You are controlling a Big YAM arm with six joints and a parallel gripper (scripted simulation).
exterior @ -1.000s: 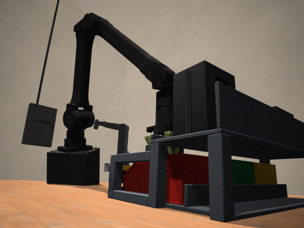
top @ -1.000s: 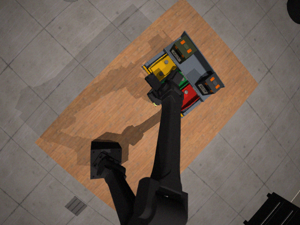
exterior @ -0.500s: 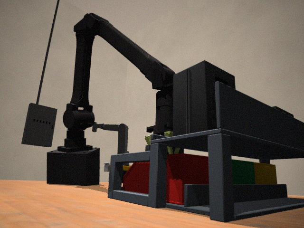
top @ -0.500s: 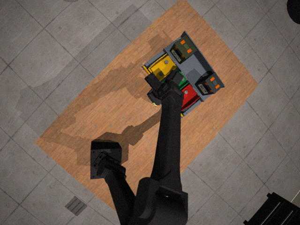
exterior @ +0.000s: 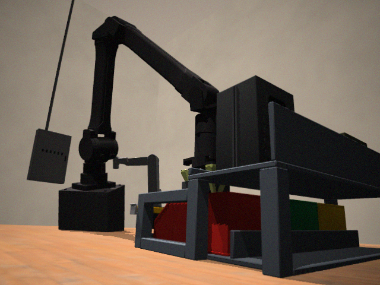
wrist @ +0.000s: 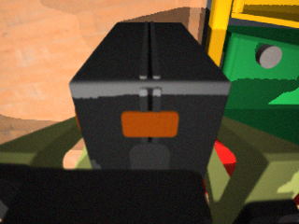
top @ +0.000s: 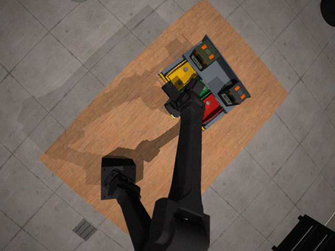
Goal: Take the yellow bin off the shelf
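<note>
My gripper is now 40 mm short of the thin yellow rod, 20 mm to the left of it and 40 mm above it. Also, from my hand: red bin (110 mm ahead, 150 mm to the right, 50 mm below); then green bin (140 mm ahead, 50 mm to the right, 50 mm below); then yellow open bin (170 mm ahead, 60 mm to the left, 50 mm below).
</note>
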